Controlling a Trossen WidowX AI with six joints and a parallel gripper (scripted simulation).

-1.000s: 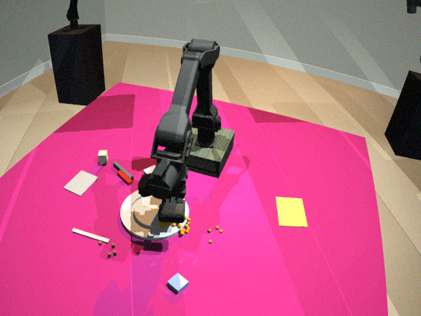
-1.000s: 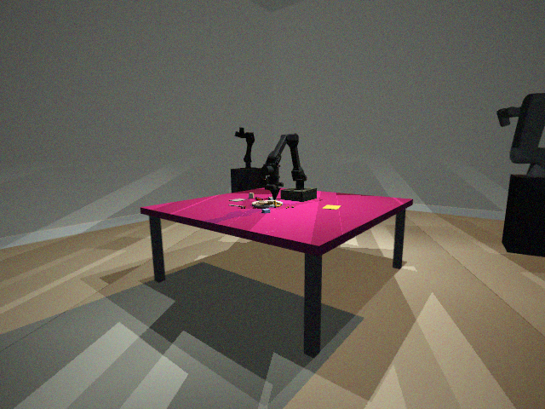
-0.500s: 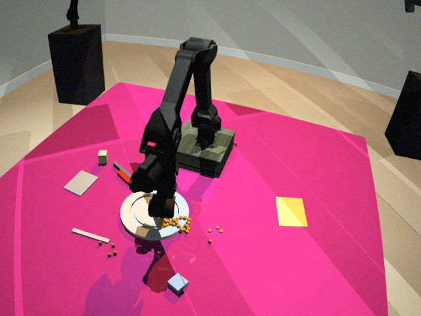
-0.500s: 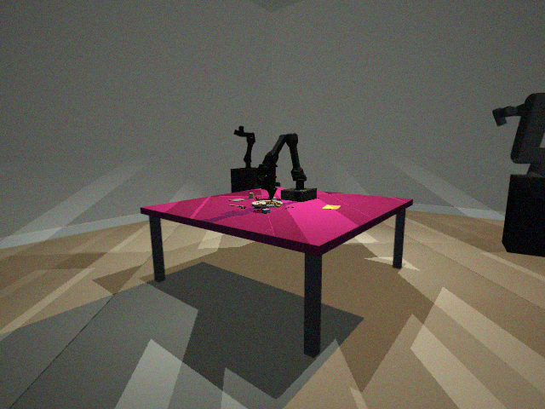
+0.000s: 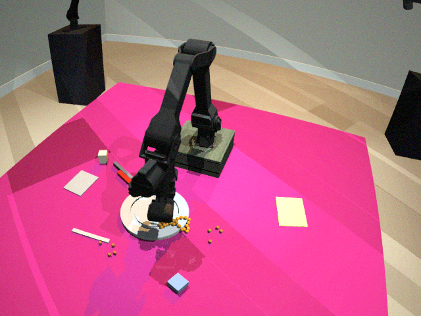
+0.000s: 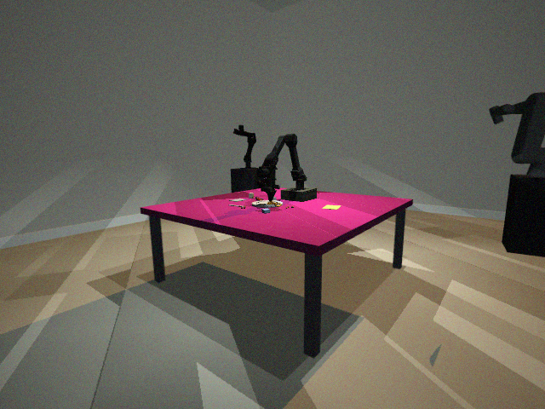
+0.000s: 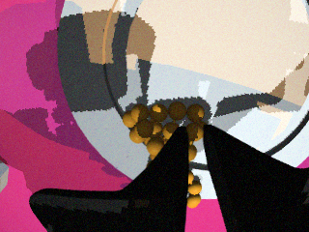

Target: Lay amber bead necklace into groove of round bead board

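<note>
The round bead board lies 4 cm to the right of my gripper tip, 2 cm below it and 2 cm behind it. Also, from my gripper tip: white block: 17 cm behind, 9 cm to the right, 1 cm below; blue block: 19 cm ahead, 9 cm to the left, 2 cm below; white strip: 19 cm to the right, 12 cm ahead, 2 cm below.
</note>
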